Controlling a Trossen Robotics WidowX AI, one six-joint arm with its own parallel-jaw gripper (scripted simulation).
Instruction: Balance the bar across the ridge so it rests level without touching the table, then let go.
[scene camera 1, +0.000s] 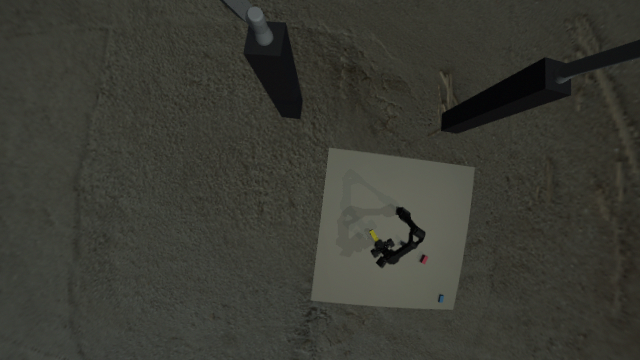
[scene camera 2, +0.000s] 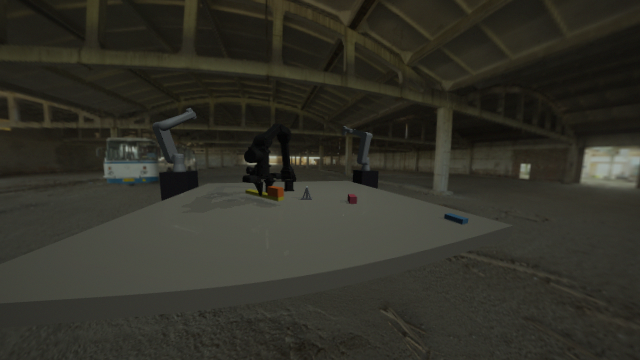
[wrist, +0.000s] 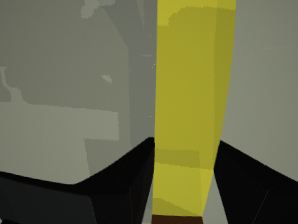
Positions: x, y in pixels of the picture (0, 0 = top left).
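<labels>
My gripper (wrist: 184, 146) is 10 cm from the lens, and there's a yellow bar (wrist: 194, 55) that's 8 cm from the lens.
</labels>
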